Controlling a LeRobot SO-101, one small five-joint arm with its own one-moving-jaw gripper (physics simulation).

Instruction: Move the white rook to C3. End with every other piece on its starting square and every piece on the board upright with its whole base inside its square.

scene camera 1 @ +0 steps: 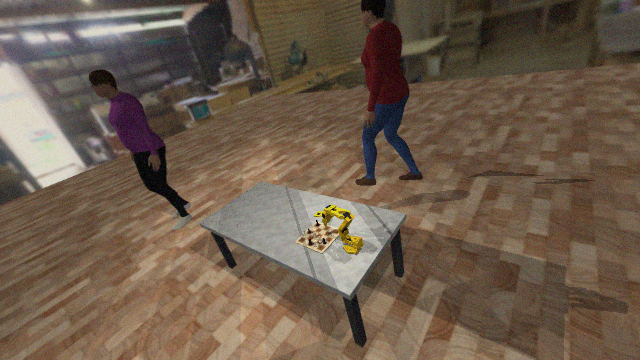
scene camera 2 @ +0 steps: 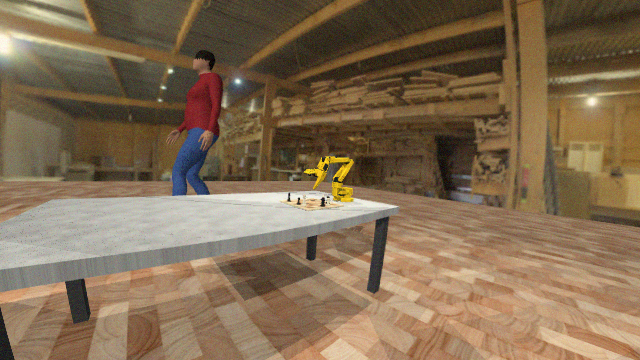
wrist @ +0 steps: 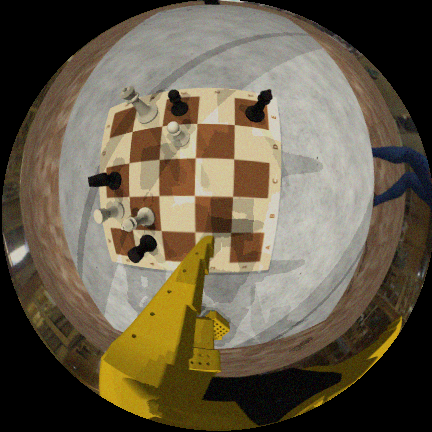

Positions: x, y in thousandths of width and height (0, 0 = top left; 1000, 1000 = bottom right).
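Observation:
I can see a chessboard (scene camera 1: 516, 649) (wrist: 522, 422), visible to me in both of these views.

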